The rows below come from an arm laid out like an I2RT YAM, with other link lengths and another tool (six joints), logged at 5 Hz.
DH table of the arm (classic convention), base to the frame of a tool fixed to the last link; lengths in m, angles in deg. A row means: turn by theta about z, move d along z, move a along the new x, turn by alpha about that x. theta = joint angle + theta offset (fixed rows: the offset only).
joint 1: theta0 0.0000; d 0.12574; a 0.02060; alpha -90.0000
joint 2: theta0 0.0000; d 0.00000; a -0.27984; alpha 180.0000
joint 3: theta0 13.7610; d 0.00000; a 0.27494; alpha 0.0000
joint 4: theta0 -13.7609; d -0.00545; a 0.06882; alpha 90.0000
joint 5: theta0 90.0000; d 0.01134; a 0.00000; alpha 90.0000
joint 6: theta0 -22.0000; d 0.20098; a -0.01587; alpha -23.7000
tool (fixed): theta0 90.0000; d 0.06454; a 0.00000; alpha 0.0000
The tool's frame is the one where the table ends.
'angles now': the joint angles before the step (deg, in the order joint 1, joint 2, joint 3, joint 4, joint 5, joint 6). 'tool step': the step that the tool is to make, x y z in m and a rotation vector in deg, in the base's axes. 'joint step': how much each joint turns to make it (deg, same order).
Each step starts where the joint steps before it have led.
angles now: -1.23 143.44 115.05 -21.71 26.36 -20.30
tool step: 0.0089 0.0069 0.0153 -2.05 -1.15 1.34
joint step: 1.14 -0.43 0.72 0.78 1.41 -1.67
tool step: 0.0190 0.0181 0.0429 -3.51 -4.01 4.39
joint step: 1.93 -3.52 -1.94 4.66 0.79 -4.84
